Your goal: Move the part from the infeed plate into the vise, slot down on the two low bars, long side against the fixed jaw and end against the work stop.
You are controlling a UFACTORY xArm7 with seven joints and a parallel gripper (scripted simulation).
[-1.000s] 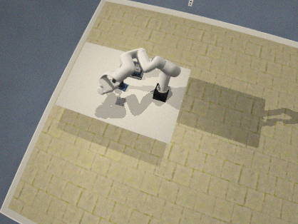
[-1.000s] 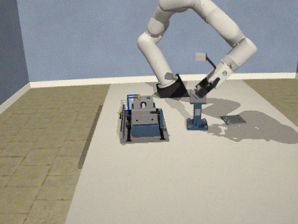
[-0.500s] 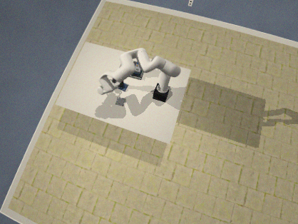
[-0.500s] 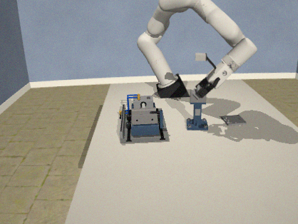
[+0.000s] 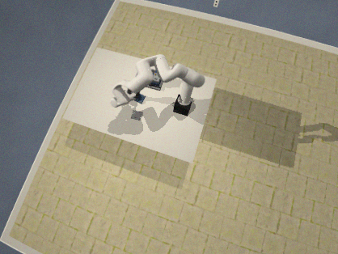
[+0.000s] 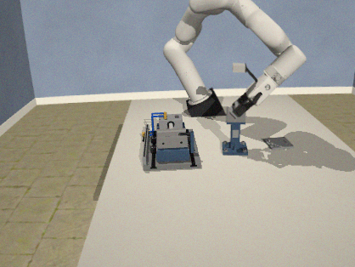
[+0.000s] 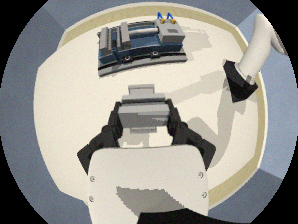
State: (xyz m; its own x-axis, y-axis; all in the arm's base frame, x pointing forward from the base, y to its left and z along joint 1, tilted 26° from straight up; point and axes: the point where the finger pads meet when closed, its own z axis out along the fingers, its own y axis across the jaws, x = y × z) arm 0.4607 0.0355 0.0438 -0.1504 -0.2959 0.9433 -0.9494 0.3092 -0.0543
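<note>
Right now my hand is 10 mm to the left of the part. From my hand the other things lie so: V-block post 10 mm to the right, 100 mm below; air cylinder 160 mm behind, 220 mm to the right, 80 mm below; infeed plate 170 mm to the left, 160 mm below.
</note>
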